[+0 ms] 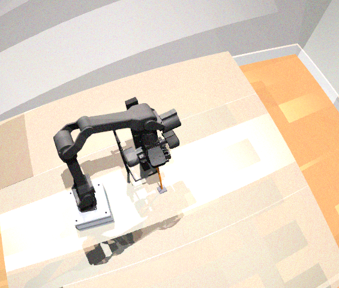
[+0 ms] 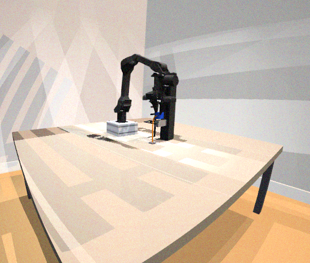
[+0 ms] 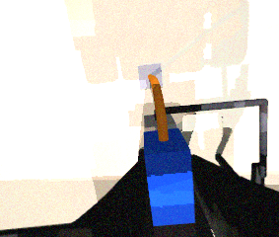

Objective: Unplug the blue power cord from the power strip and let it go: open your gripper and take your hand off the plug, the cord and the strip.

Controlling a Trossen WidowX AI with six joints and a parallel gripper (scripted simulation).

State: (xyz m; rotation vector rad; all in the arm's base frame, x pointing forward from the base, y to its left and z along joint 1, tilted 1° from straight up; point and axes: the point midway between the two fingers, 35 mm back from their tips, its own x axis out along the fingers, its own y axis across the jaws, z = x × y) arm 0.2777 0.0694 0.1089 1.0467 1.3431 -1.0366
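My gripper tip is 10 mm past the blue plug and 30 mm to the right of it.
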